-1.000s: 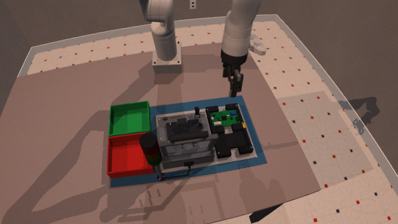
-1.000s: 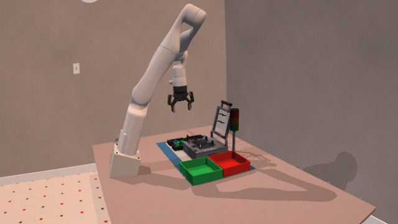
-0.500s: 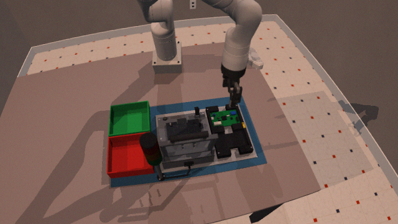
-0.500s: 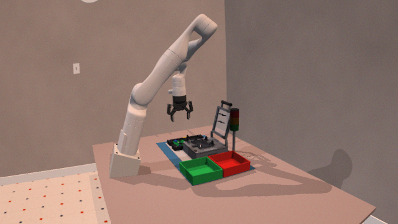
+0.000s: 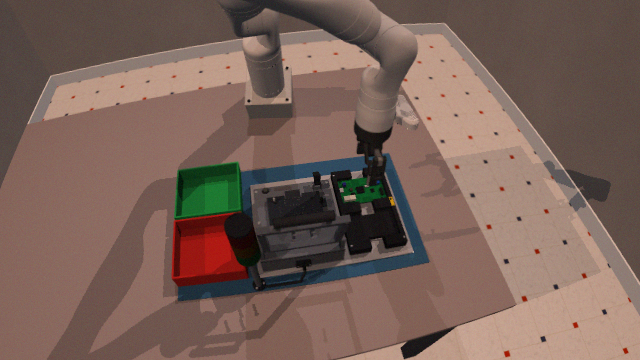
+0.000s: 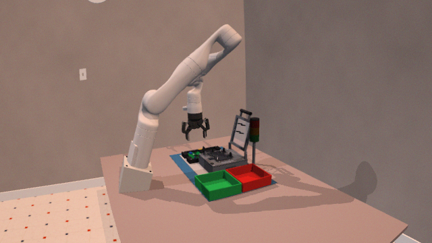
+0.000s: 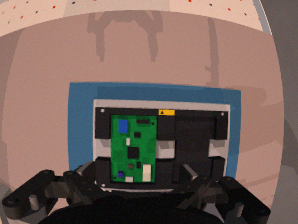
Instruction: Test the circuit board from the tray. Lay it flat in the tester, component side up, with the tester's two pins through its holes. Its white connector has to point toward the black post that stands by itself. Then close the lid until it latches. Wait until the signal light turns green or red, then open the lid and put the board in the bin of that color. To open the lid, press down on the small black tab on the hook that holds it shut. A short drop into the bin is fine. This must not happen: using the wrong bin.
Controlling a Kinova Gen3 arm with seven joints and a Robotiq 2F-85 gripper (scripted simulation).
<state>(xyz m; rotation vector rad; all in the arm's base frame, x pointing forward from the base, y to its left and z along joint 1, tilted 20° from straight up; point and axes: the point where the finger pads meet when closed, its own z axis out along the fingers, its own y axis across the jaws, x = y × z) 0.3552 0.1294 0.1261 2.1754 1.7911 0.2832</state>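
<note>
The green circuit board lies 10 cm below my hand and 1 cm behind it. The rest, counted from my hand: green bin 35 cm to the right, 12 cm behind, 10 cm below; then red bin 38 cm to the right, 10 cm below, 2 cm ahead; then tester lid 20 cm to the right, 14 cm ahead, 7 cm above.
</note>
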